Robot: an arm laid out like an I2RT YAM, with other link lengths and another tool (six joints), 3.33 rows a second.
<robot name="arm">
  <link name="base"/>
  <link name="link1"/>
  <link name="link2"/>
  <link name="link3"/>
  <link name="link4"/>
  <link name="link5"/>
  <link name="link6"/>
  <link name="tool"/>
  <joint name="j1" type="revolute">
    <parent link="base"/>
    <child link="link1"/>
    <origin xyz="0 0 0.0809"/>
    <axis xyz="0 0 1"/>
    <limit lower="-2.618" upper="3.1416"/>
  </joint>
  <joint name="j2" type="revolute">
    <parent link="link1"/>
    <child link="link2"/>
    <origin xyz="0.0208 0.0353 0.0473"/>
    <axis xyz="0 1 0"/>
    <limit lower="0" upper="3.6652"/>
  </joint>
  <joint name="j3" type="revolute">
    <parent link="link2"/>
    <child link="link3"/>
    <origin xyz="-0.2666 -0.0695 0"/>
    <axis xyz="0 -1 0"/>
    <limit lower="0" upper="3.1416"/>
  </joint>
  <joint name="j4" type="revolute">
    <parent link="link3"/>
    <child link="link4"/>
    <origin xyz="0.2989 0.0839 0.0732"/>
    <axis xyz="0 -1 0"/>
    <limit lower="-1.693" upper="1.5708"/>
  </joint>
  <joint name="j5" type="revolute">
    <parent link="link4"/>
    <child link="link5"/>
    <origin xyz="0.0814 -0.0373 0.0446"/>
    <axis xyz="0 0 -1"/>
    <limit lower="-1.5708" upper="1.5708"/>
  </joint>
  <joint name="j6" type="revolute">
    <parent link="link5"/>
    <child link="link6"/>
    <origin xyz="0.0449 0 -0.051"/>
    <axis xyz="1 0 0"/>
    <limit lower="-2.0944" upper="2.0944"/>
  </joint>
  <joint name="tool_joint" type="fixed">
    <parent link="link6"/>
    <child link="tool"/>
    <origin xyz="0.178 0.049 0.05" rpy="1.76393 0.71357 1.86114"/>
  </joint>
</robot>
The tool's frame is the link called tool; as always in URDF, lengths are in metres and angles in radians.
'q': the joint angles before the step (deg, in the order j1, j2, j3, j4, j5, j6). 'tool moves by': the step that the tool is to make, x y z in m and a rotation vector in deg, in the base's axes. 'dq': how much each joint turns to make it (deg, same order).
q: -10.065 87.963 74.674 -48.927 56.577 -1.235
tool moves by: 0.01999 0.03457 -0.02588 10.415 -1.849 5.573
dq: 0.000 0.001 0.001 -0.001 -11.956 0.001
